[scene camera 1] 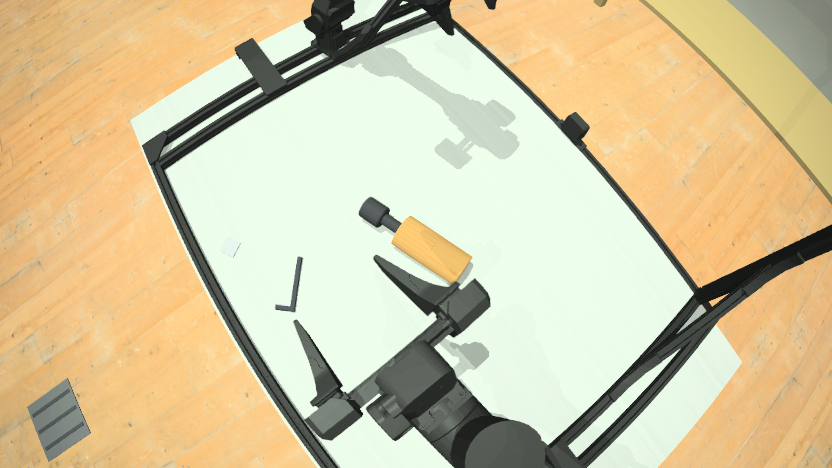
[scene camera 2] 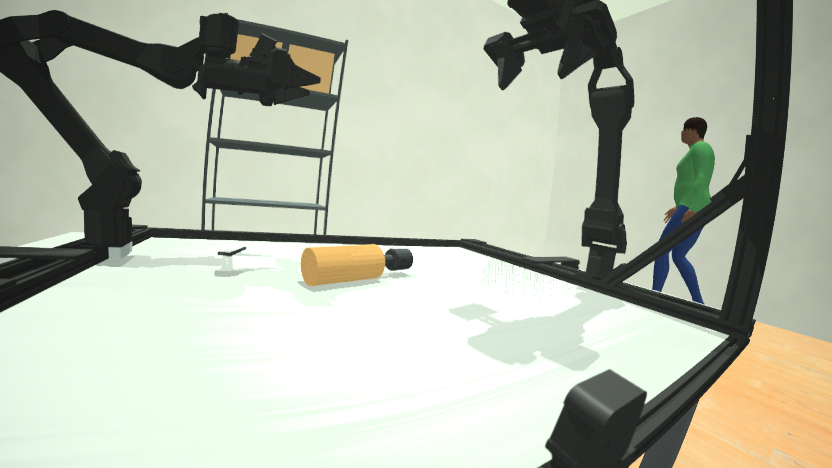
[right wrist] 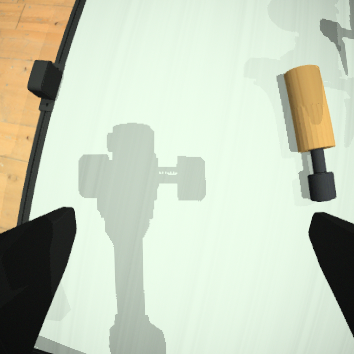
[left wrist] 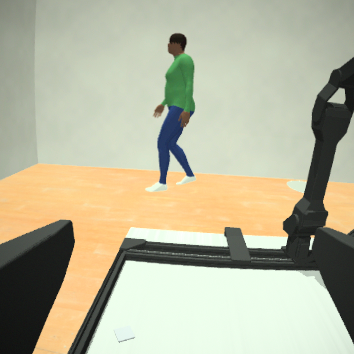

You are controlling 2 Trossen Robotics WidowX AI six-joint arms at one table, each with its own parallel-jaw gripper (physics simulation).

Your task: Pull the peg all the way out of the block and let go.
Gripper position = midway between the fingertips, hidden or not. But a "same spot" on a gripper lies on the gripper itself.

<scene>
left gripper: scene camera 1; scene camera 2 314, 87; left wrist; not seen in the right wrist view (out of frame)
wooden cylindrical block: scene camera 1; scene camera 2 332, 264; right wrist; not seen in the left wrist view (out of frame)
same spot on wooden cylindrical block: [scene camera 1: 415, 239] = [right wrist: 326, 122]
same spot on left gripper: [left wrist: 42, 255] = [scene camera 1: 310, 338]
</scene>
